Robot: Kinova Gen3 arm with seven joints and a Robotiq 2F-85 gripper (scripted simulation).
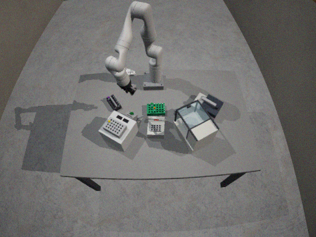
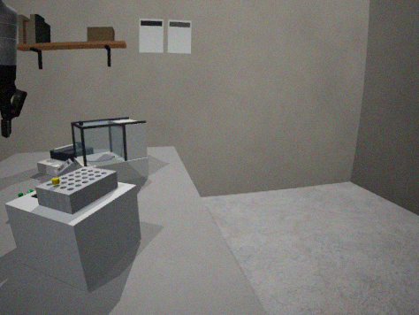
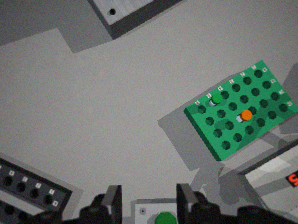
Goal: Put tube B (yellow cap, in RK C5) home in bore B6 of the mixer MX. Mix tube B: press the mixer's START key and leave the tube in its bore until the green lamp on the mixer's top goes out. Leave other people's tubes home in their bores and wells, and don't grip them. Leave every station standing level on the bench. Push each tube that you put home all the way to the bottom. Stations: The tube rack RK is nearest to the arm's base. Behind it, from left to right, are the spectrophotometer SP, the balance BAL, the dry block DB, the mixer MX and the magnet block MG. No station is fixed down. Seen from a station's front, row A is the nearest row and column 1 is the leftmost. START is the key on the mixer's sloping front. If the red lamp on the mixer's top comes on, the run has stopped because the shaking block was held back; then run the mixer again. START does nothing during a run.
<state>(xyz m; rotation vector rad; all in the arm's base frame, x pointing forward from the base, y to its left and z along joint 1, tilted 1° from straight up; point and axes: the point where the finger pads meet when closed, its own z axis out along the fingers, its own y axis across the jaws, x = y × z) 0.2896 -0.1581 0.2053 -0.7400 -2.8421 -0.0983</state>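
Now: hand 4 cm short of the green start key and 18 cm above it. Also, from my hand: dark magnet block 8 cm behind, 16 cm to the right, 23 cm below; grey mixer block 20 cm ahead, 9 cm to the right, 10 cm below; green tube rack 2 cm behind, 16 cm to the left, 24 cm below.
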